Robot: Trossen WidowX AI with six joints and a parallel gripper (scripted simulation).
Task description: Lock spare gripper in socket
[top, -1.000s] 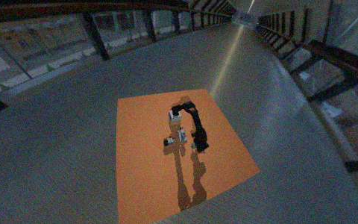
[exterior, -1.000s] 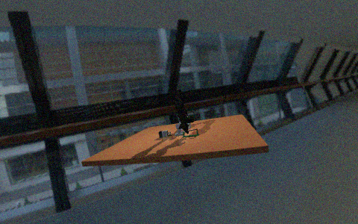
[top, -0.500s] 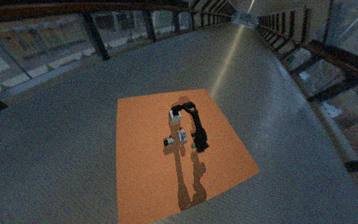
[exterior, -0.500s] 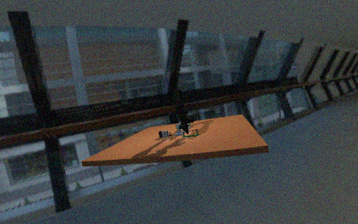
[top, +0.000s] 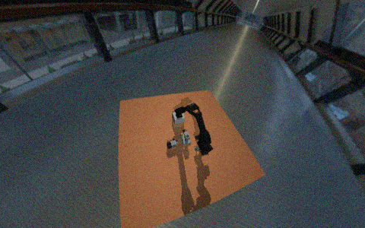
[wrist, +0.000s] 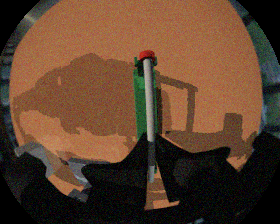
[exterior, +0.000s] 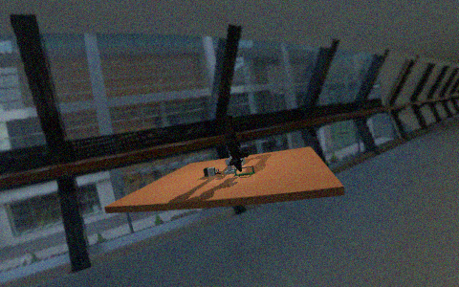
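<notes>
My gripper tip is 2 cm to the right of the green pin cradle. Round my gripper tip: grey mount: 12 cm behind, 11 cm to the right, 3 cm above; then spare gripper: 10 cm behind, 25 cm to the right, 1 cm above.
</notes>
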